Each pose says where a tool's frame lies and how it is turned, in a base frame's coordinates. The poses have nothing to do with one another.
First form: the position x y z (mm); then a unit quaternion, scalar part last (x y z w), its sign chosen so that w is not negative.
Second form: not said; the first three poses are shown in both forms.
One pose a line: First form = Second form
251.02 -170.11 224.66 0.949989 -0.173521 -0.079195 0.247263 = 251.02 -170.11 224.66 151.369 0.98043 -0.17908 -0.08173
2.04 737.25 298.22 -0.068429 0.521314 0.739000 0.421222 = 2.04 737.25 298.22 130.176 -0.07545 0.57479 0.81481
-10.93 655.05 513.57 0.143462 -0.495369 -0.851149 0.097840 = -10.93 655.05 513.57 168.770 0.14415 -0.49776 -0.85525
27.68 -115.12 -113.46 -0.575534 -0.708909 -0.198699 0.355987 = 27.68 -115.12 -113.46 138.292 -0.61588 -0.75860 -0.21263
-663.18 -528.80 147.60 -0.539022 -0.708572 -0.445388 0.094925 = -663.18 -528.80 147.60 169.106 -0.54147 -0.71179 -0.44741
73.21 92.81 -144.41 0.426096 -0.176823 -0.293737 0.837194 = 73.21 92.81 -144.41 66.310 0.77910 -0.32332 -0.53709
